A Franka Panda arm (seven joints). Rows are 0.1 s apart.
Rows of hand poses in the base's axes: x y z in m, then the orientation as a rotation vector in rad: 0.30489 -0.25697 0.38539 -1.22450 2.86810 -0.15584; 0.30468 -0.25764 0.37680 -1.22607 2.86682 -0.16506; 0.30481 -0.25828 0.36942 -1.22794 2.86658 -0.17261; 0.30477 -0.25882 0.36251 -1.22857 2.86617 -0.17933; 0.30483 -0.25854 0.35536 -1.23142 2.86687 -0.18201; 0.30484 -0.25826 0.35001 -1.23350 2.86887 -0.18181; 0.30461 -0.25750 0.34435 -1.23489 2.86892 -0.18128; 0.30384 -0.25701 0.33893 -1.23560 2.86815 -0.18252; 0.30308 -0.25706 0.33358 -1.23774 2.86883 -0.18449; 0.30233 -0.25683 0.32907 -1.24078 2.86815 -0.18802; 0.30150 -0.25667 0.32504 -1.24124 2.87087 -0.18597; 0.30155 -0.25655 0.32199 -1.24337 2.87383 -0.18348; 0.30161 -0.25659 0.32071 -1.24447 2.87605 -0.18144; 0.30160 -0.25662 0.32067 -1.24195 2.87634 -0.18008; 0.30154 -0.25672 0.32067 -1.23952 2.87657 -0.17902
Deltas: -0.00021 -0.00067 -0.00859 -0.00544 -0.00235 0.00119; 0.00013 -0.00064 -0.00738 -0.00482 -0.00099 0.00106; -0.00004 -0.00054 -0.00691 -0.00406 -0.00144 0.00042; 0.00006 0.00028 -0.00715 -0.00231 0.00119 0.00137; 0.00001 0.00028 -0.00535 -0.00085 0.00255 0.00056; -0.00023 0.00076 -0.00566 0.00009 0.00070 0.00077; -0.00077 0.00049 -0.00542 -0.00062 -0.00061 0.00063; -0.00076 -0.00005 -0.00535 -0.00176 0.00103 0.00098; -0.00075 0.00023 -0.00451 -0.00242 -0.00006 0.00189; -0.00083 0.00016 -0.00403 0.00029 0.00288 -0.00056; 0.00005 0.00012 -0.00305 0.00021 0.00383 0.00030; 0.00006 -0.00004 -0.00128 0.00034 0.00271 -0.00005; -0.00001 -0.00003 -0.00004 0.00113 -0.00049 -0.00150; -0.00006 -0.00010 0.00000 0.00095 -0.00056 -0.00143
